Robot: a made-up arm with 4 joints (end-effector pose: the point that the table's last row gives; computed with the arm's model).
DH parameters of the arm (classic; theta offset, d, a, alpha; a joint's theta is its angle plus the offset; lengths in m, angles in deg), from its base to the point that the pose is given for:
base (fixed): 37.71 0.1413 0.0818 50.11
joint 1: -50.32 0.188 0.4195 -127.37
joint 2: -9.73 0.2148 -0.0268 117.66
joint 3: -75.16 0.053 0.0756 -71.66
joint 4: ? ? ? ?
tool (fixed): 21.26 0.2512 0 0
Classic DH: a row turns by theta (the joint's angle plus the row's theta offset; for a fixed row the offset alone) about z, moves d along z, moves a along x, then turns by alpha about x.
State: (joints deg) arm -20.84 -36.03 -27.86 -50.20
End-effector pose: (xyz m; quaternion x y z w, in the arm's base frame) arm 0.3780 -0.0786 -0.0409 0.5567 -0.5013 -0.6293 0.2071
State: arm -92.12 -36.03 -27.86 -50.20
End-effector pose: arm 0.0169 -0.3072 0.0070 -0.0141 -0.7142 -0.6486 0.2626
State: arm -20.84 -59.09 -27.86 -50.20
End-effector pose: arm 0.3740 -0.0826 -0.0652 0.6766 -0.5358 -0.4810 0.1543
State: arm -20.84 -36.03 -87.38 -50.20
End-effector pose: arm 0.3263 0.0099 -0.0162 -0.1590 0.6608 0.7313 0.0571
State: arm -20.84 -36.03 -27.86 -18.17
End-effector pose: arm 0.3810 -0.0820 -0.0610 0.6978 -0.3311 -0.6341 0.0375
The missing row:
joint 4: 86.29 0.246 0.0115 171.87
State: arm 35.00 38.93 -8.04 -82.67
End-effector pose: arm 0.4801 0.2034 0.2396 0.4973 -0.1428 -0.5571 0.6496
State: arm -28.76 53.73 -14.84 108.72
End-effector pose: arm 0.4177 -0.0748 -0.0775 -0.2851 0.0677 0.4402 0.8488
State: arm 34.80 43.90 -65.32 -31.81
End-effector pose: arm 0.4158 0.1942 0.3004 0.2482 -0.2901 -0.8675 0.3190
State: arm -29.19 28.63 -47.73 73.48
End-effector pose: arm 0.3843 -0.0687 -0.0454 -0.4217 0.2836 0.6247 0.5930
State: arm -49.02 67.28 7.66 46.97
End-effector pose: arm 0.2883 -0.2042 -0.1241 -0.0986 0.1291 0.7506 0.6405
